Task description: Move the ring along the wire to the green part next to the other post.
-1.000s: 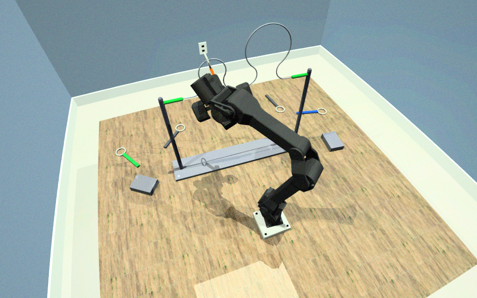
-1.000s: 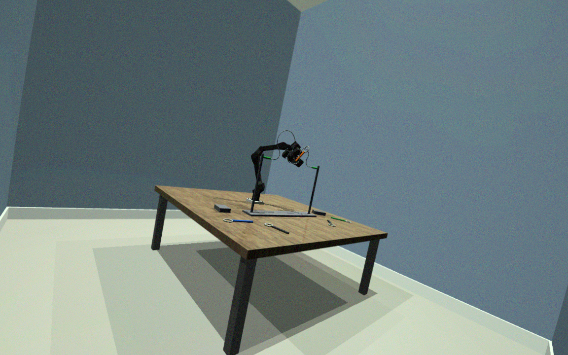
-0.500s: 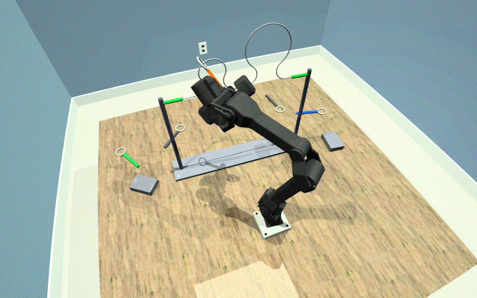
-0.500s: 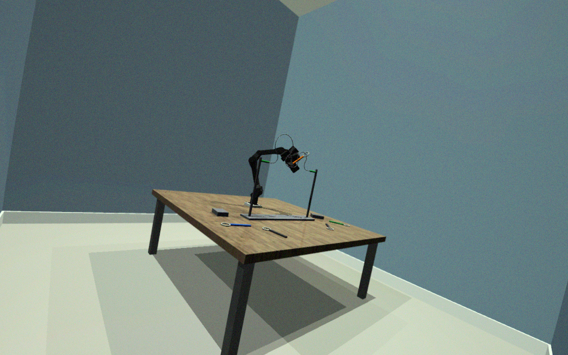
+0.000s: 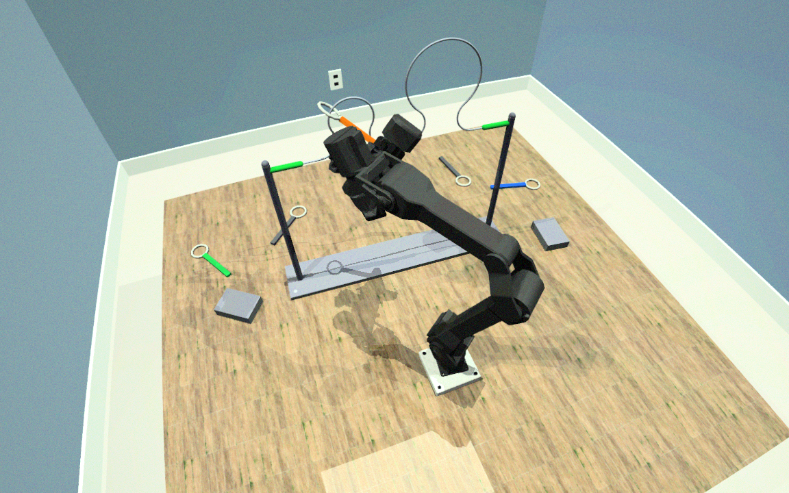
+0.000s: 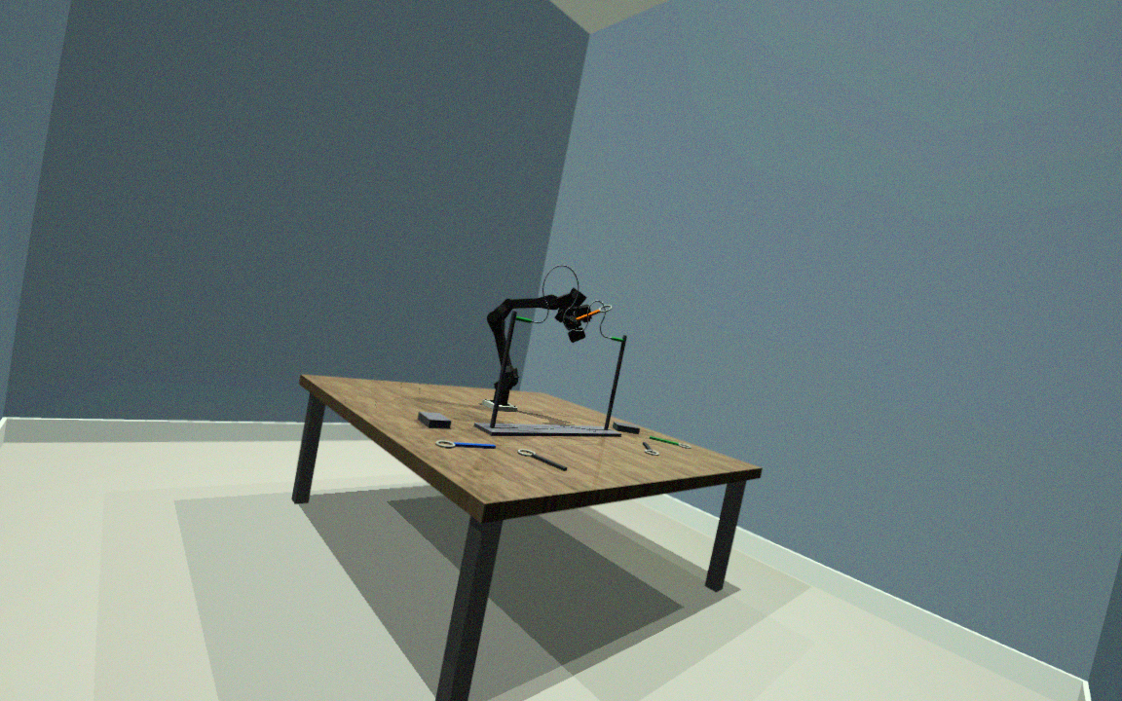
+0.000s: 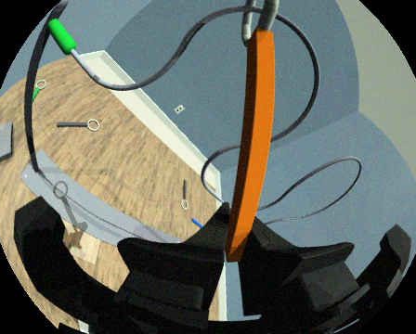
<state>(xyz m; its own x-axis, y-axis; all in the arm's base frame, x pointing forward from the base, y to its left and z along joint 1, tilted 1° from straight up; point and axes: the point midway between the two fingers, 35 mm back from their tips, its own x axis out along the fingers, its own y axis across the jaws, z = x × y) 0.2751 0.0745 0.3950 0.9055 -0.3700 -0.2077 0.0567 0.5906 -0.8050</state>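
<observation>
My gripper tip is 8 cm to the right of the ring with orange handle, 5 cm below it and 1 cm short of it.
</observation>
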